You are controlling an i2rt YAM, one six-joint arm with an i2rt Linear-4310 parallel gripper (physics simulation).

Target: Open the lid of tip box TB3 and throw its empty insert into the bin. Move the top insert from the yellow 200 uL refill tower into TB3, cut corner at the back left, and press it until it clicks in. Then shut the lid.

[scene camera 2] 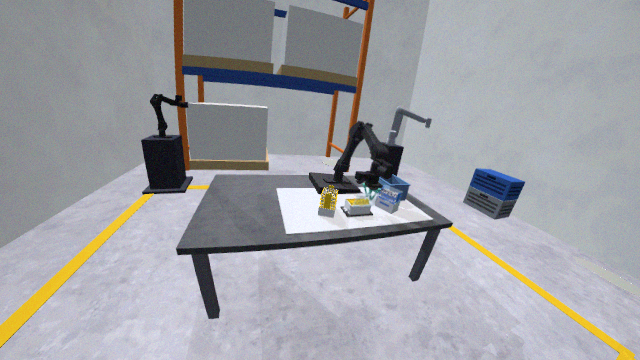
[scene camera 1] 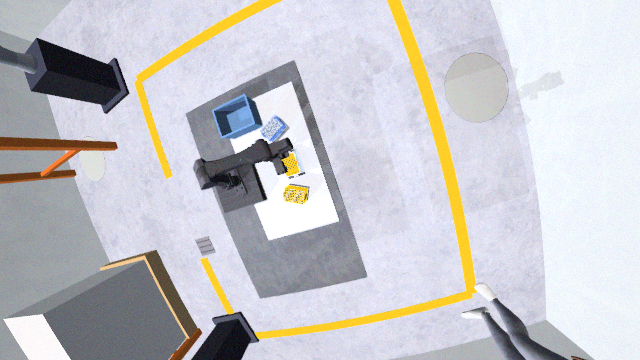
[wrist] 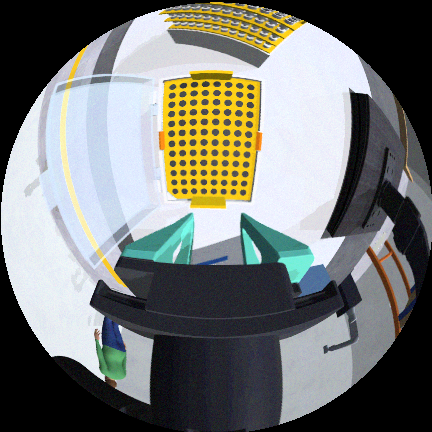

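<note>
Tip box TB3 (scene camera 2: 357,209) stands open, with its clear lid (wrist: 100,165) tipped back to the left in the wrist view. Its yellow insert (scene camera 1: 290,164) (scene camera 2: 358,202) (wrist: 210,140) sits in the box, with empty holes and a tab at each short end. My gripper (scene camera 2: 371,192) (wrist: 216,218) is partly open and empty, its teal fingertips above and just off the insert's near short end. The yellow refill tower (scene camera 1: 296,194) (scene camera 2: 328,199) (wrist: 230,22) stands beyond the far end, its inserts full of tips. The blue bin (scene camera 1: 252,112) (scene camera 2: 401,192) (wrist: 315,281) stands at the other side. The arm hides part of TB3 in scene camera 1.
A blue tip tower (scene camera 1: 273,128) (scene camera 2: 388,199) stands between TB3 and the bin. The arm's black base (scene camera 1: 252,192) (wrist: 370,165) is on the table behind the white mat (scene camera 1: 280,227) (scene camera 2: 300,220). A person's legs (scene camera 1: 507,320) show beyond the yellow floor line.
</note>
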